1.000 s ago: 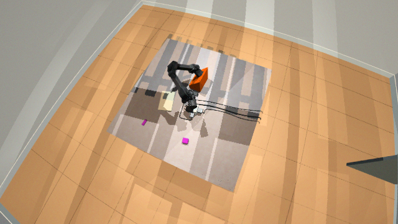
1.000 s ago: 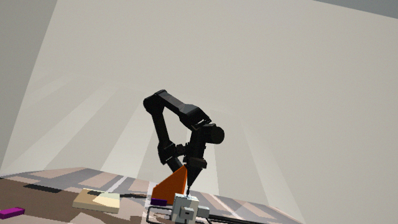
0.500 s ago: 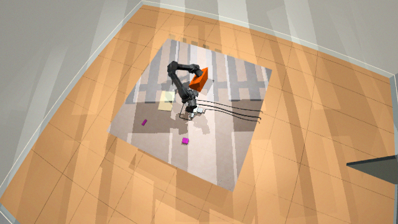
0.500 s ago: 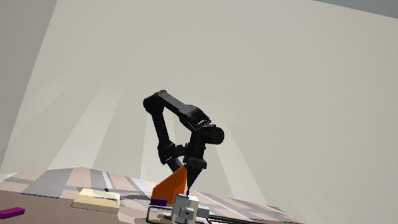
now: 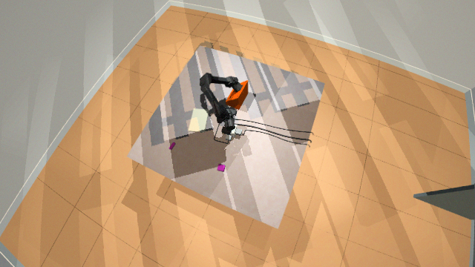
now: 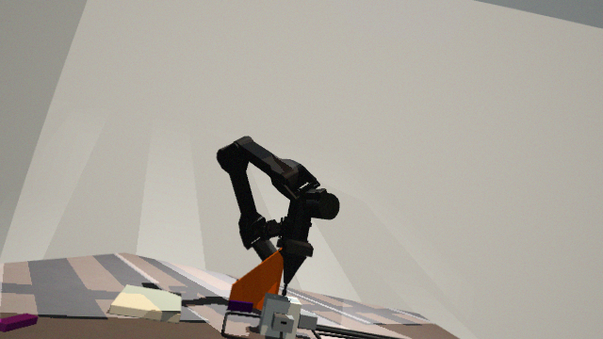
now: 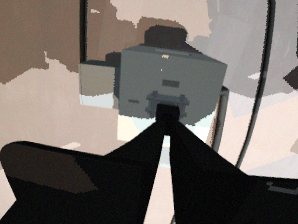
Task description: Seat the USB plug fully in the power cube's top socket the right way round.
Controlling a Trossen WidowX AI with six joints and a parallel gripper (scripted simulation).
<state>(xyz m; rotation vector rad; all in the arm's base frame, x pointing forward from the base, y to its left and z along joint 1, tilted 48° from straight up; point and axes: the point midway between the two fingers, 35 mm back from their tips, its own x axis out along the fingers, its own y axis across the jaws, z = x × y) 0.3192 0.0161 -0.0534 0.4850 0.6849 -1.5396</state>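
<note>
My gripper tip is now 20 mm above the dark USB plug. From my gripper tip the other things lie so: cream pad (290 mm to the right, 100 mm below); then purple block (280 mm ahead, 400 mm to the right, 100 mm below).
</note>
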